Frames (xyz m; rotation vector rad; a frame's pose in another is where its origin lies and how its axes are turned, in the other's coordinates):
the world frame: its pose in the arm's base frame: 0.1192 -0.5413 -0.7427 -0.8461 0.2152 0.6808
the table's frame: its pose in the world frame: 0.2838 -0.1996 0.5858 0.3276 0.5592 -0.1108
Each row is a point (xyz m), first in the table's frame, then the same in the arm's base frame.
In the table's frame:
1: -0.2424 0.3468 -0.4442
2: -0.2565 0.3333 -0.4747
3: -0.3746 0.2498 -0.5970
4: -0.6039 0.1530 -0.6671
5: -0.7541 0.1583 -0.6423
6: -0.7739 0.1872 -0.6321
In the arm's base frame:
1: -0.1562 -0.1041 -0.5817
2: -0.1759 -0.1345 -0.5807
3: -0.2845 -0.2769 -0.5191
4: -0.4376 -0.3922 -0.3455
5: -0.5328 -0.3692 -0.2288
6: -0.5550 -0.3408 -0.2236

